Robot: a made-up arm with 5 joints. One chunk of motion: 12 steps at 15 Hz.
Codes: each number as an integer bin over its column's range. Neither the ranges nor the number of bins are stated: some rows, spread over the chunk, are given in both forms.
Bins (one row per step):
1: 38 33 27 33 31 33
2: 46 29 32 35 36 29
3: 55 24 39 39 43 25
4: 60 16 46 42 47 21
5: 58 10 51 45 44 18
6: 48 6 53 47 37 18
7: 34 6 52 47 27 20
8: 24 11 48 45 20 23
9: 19 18 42 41 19 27
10: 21 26 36 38 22 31
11: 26 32 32 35 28 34
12: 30 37 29 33 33 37
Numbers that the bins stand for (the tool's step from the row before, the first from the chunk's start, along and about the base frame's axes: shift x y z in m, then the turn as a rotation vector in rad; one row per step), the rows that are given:
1: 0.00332 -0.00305 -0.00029 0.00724 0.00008 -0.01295
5: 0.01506 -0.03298 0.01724 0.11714 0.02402 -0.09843
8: -0.00490 -0.03168 0.01505 0.11714 -0.02017 -0.06994
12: -0.00138 0.00216 0.00117 0.00724 0.00376 0.00984
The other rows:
2: 0.00802 -0.00825 0.00337 0.02556 0.00929 -0.03575
3: 0.01330 -0.01476 0.00848 0.06219 0.02217 -0.05854
4: 0.01624 -0.02517 0.01359 0.08967 0.02954 -0.08133
6: 0.00919 -0.03819 0.01870 0.13546 0.01113 -0.09843
7: 0.00097 -0.03819 0.01797 0.13546 -0.00729 -0.08703
9: -0.00784 -0.02257 0.01067 0.08051 -0.02202 -0.04714
10: -0.00667 -0.01216 0.00629 0.05303 -0.01649 -0.02435
11: -0.00373 -0.00435 0.00337 0.02556 -0.00544 -0.00725

